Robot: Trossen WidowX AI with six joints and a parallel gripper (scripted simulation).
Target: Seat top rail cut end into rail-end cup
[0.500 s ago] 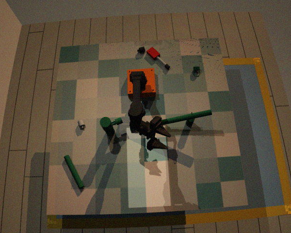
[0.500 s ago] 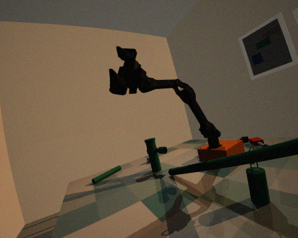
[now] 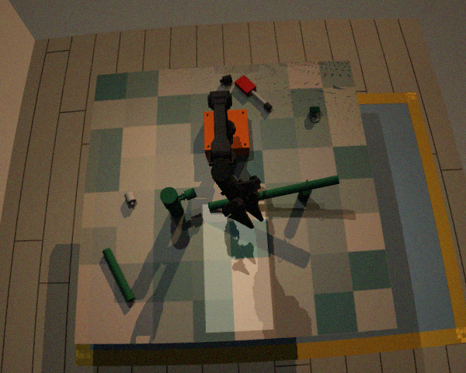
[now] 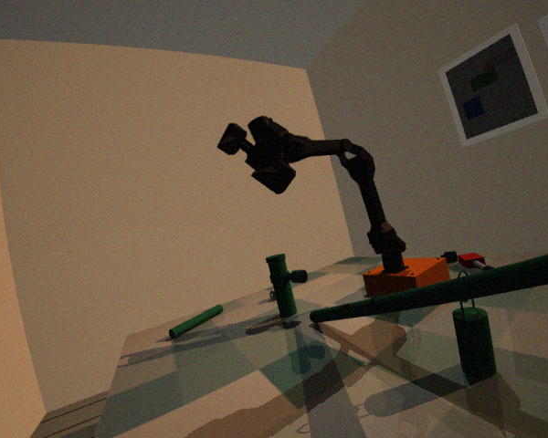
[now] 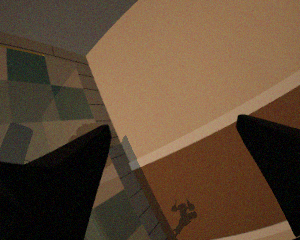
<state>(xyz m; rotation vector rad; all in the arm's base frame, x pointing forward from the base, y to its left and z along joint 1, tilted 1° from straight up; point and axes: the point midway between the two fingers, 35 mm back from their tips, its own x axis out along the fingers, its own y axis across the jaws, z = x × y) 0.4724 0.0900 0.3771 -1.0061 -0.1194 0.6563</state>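
Now: gripper tip 31 cm above the green rail-end cup, 26 cm to the left of it and 22 cm past it. Also, from my gripper tip: small white piece (52 cm to the right, 42 cm below, 24 cm behind); short green post (34 cm below, 23 cm behind, 22 cm to the left); green tube (56 cm to the right, 42 cm below, 8 cm ahead).
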